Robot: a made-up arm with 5 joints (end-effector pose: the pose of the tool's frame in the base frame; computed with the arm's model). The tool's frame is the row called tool.
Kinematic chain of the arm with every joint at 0, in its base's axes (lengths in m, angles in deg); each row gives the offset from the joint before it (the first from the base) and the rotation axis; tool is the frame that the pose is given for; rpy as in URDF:
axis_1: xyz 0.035 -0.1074 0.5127 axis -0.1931 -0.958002 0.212
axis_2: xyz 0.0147 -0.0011 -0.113 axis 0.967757 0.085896 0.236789
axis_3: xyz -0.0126 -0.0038 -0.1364 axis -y
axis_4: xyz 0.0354 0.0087 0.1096 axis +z
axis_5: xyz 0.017 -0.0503 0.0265 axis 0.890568 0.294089 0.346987
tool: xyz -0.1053 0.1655 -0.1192 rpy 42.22 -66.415 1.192
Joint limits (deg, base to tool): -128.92..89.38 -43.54..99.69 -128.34..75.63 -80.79..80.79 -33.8..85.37
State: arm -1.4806 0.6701 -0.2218 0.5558 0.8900
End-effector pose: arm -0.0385 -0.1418 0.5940 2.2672 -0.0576 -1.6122
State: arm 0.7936 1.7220 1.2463 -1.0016 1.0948
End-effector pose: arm -0.1420 -0.2023 0.3842 -1.9296 0.8822 0.8572
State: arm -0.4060 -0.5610 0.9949 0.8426 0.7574
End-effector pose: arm -0.2676 -0.1545 0.3494 1.0483 -0.3400 1.3973
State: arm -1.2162 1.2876 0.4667 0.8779 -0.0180
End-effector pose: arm -0.1221 0.0760 0.5849 1.6188 -1.4152 -0.5877
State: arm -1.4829 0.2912 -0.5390 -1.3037 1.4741
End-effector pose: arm 0.1223 0.0011 0.3763 0.0870 -0.2153 -1.9364
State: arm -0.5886 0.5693 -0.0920 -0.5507 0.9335
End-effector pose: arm 0.0329 -0.0104 0.5628 1.5333 -0.7302 -1.1776
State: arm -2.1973 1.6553 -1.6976 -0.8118 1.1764
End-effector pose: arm 0.1035 0.0368 0.3068 -0.6446 -1.3714 1.8695
